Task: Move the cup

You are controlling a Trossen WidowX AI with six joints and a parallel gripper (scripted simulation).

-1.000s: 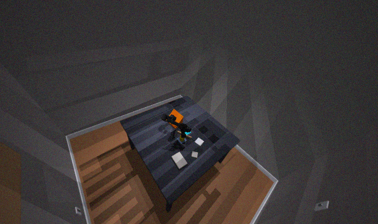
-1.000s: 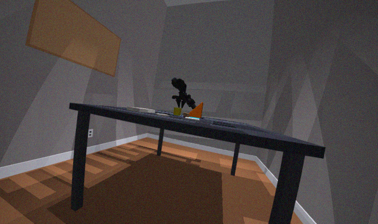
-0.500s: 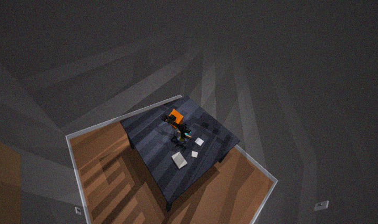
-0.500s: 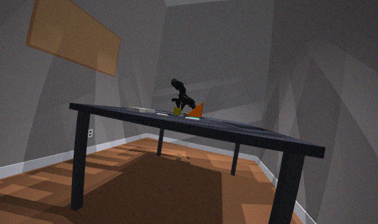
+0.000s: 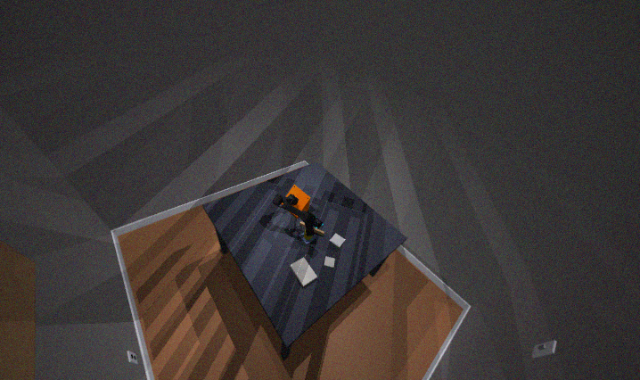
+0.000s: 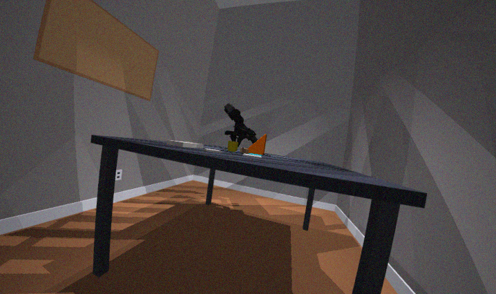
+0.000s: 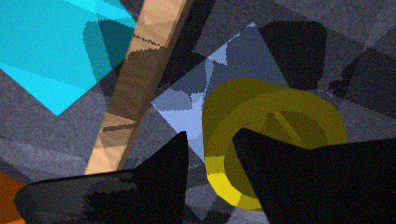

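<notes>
My gripper tip is 20 mm short of the pale blue pad, 20 mm to the left of it and 50 mm above it. From my gripper tip the other things lie so: wooden stick: 60 mm to the left, 30 mm below; then yellow cup: 20 mm ahead, 20 mm to the right; then cyan pad: 30 mm behind, 140 mm to the left, 50 mm below.
</notes>
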